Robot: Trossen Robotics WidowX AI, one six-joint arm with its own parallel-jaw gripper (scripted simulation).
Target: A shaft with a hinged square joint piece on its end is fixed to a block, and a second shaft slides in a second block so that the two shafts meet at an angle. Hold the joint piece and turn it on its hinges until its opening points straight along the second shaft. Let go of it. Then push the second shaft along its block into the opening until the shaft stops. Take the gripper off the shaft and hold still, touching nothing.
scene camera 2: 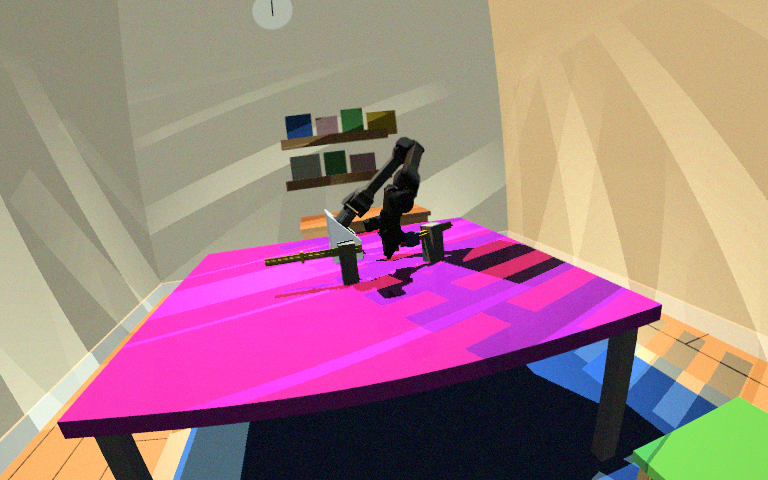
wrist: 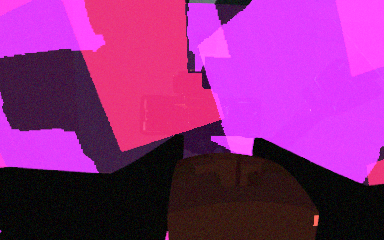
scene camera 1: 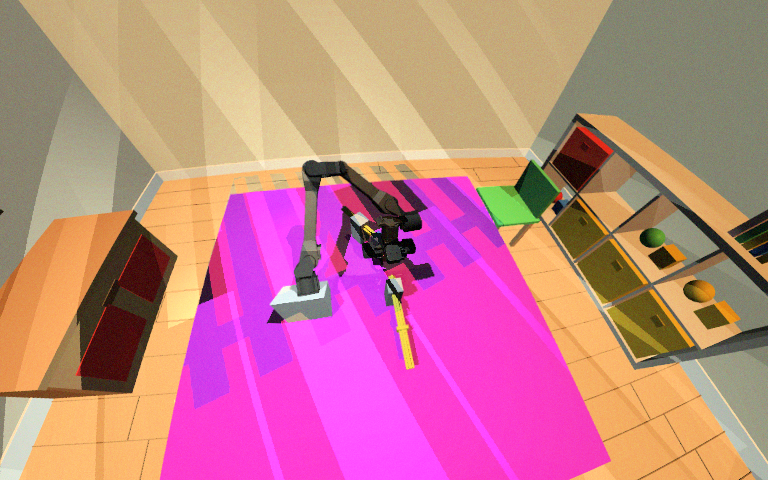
Labels:
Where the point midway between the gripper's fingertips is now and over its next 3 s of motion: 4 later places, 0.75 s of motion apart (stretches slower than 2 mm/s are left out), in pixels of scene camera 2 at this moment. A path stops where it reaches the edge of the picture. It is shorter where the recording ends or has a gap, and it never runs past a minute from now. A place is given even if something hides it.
My gripper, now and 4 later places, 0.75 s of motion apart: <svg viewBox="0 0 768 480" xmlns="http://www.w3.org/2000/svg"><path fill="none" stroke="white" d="M386 257L388 249L386 237L384 213L364 219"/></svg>

